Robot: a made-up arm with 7 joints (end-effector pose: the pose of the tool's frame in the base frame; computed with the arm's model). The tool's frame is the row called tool. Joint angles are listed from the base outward.
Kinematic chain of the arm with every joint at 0, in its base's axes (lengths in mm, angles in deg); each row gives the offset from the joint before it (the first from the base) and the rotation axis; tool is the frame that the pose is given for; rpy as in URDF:
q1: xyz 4.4 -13.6 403.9 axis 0 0.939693 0.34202
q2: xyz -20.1 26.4 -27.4 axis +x
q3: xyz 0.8 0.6 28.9 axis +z
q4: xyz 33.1 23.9 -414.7 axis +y
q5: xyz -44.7 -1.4 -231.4 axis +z
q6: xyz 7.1 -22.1 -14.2 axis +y
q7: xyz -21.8 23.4 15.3 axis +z
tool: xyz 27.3 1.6 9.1 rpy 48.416 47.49 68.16
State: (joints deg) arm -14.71 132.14 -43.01 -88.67 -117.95 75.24 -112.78
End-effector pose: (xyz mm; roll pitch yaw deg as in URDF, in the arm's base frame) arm 165.3 448.2 616.1 -32.65 -24.23 -2.16
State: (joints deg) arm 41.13 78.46 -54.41 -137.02 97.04 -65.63 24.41
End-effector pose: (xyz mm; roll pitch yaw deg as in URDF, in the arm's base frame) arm -117.8 224.4 143.8 -75.97 55.13 41.21
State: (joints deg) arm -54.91 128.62 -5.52 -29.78 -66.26 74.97 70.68
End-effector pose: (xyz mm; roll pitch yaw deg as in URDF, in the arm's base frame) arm -49.1 461.2 770.9 -68.69 -13.88 -133.12
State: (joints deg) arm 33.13 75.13 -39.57 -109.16 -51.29 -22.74 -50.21
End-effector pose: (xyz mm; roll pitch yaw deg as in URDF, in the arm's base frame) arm -37.9 346.8 86.8 74.27 11.69 -100.05
